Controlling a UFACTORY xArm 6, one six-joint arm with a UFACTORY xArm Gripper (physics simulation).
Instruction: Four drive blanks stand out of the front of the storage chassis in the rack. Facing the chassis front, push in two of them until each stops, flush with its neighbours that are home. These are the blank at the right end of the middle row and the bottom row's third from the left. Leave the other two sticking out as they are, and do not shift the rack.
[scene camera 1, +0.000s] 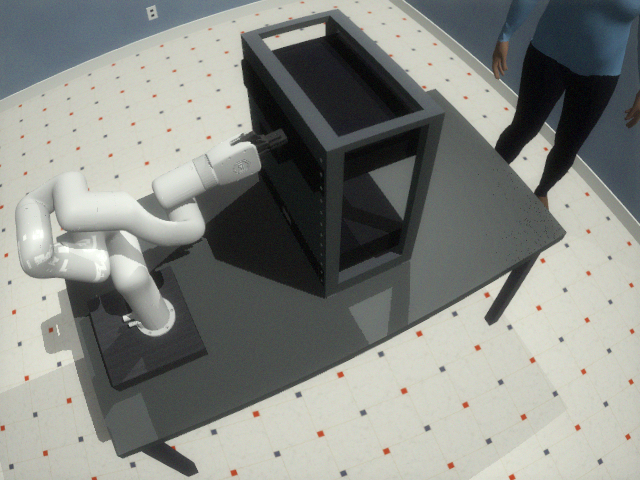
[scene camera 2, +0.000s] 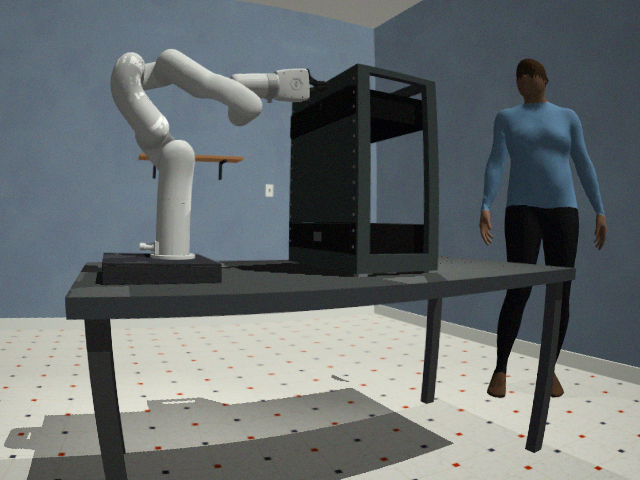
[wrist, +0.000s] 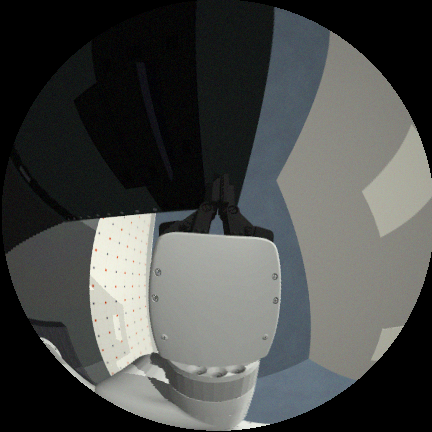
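Pixels of known places: gripper, fingertip midpoint: (scene camera 1: 284, 135) (scene camera 2: 327, 86) (wrist: 219, 181); arm's base at its link origin: (scene camera 1: 155, 317) (scene camera 2: 172, 257).
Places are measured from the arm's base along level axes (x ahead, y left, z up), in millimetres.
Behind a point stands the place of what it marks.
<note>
The rack (scene camera 1: 333, 222) {x 512, y -98, z 316 mm} (scene camera 2: 363, 170) {x 509, y -98, z 242 mm} (wrist: 235, 75) {x 475, y 132, z 533 mm} stands upright on the table. The black storage chassis (scene camera 1: 341, 87) {x 638, y 150, z 497 mm} (scene camera 2: 398, 109) {x 652, y -58, z 449 mm} (wrist: 175, 100) {x 462, y 110, z 481 mm} sits in its upper part, with its front in deep shadow. The separate drive blanks cannot be made out, and how far each stands out cannot be told. My gripper (scene camera 1: 281, 136) {x 447, y 22, z 518 mm} (scene camera 2: 324, 83) {x 447, y 22, z 518 mm} (wrist: 219, 181) {x 447, y 22, z 518 mm} is shut and empty. Its fingertips are at the upper part of the rack's front, near the top rail. Whether they touch anything cannot be told.
The table (scene camera 1: 465, 206) {x 1064, y 35, z -51 mm} (scene camera 2: 310, 302) {x 281, y -307, z -77 mm} carries the arm's dark base plate (scene camera 1: 191, 346) {x 79, y -124, z -3 mm} (scene camera 2: 160, 271) {x -38, y -155, z -21 mm}. A lower black unit (scene camera 2: 336, 240) {x 482, y 20, z 46 mm} with a pale square sits at the bottom of the rack. A person (scene camera 1: 578, 46) (scene camera 2: 540, 155) stands behind the table. A wooden shelf (scene camera 2: 217, 159) is on the wall.
</note>
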